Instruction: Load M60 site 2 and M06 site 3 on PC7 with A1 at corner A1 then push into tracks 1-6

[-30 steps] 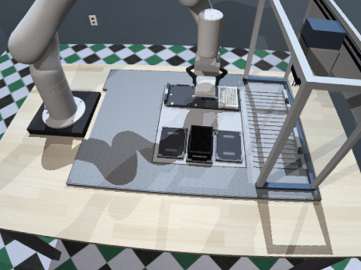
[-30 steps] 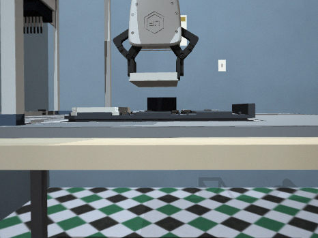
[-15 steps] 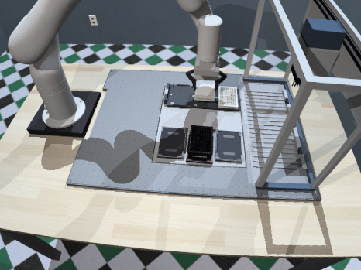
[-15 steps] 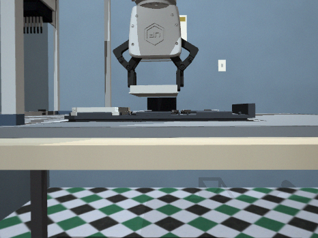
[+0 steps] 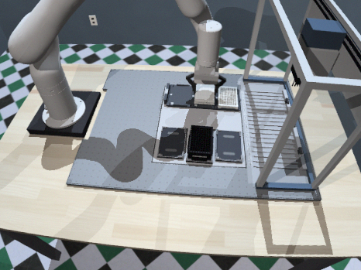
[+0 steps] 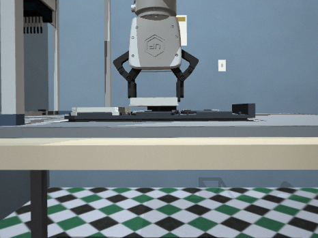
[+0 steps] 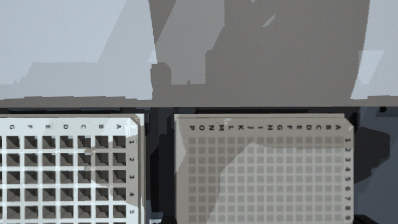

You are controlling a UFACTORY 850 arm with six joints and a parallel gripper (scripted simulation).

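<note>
My hand is 1 cm past the carrier PC7 and 3 cm above it. Also, from my hand: nest S3: 8 cm ahead, 26 cm to the right, 4 cm below; plate: 10 cm ahead, 1 cm to the right, 3 cm below; nest S1: 13 cm behind, 25 cm to the right, 4 cm below.
</note>
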